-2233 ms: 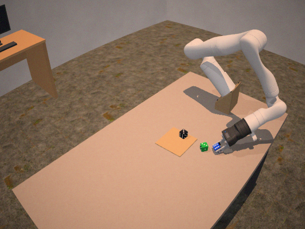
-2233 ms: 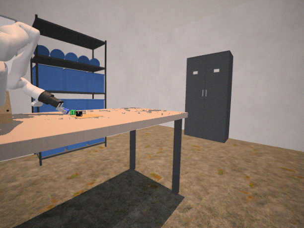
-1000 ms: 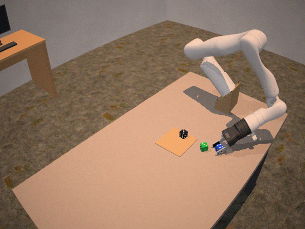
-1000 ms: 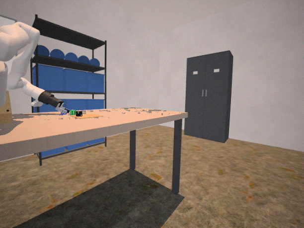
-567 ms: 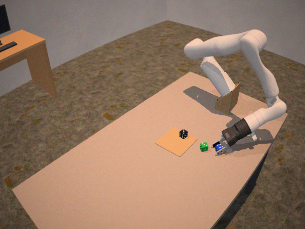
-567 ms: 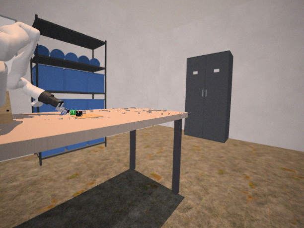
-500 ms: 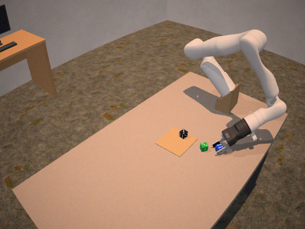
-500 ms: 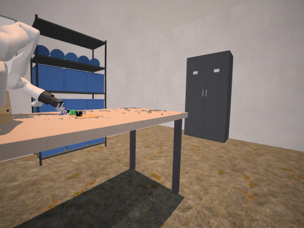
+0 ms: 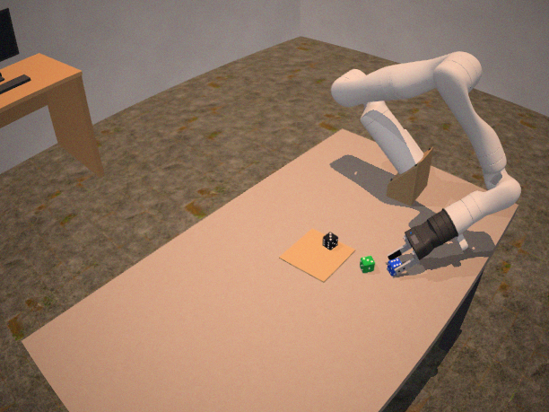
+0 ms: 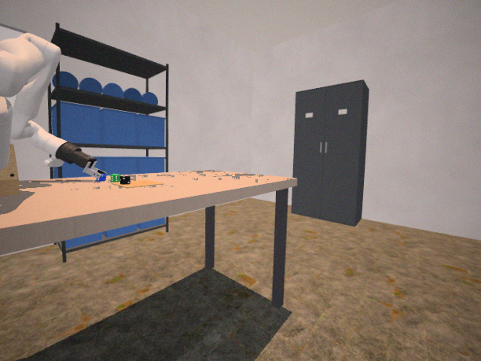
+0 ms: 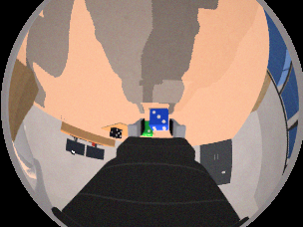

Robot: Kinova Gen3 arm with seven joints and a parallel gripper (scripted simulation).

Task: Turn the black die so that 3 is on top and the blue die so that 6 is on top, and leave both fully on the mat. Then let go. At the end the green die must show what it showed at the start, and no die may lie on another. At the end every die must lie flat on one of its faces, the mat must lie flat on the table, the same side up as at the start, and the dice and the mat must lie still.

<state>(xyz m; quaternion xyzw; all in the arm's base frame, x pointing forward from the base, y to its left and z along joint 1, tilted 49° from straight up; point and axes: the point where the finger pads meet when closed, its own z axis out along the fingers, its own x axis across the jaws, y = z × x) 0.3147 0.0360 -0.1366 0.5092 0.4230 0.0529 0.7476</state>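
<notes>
My hand is 1 cm short of the blue die and 1 cm above it. From my hand the other things lie so: black die (3 cm ahead, 19 cm to the right, 1 cm below); green die (4 cm ahead, 7 cm to the right, 1 cm below); orange mat (7 cm ahead, 19 cm to the right, 3 cm below).
</notes>
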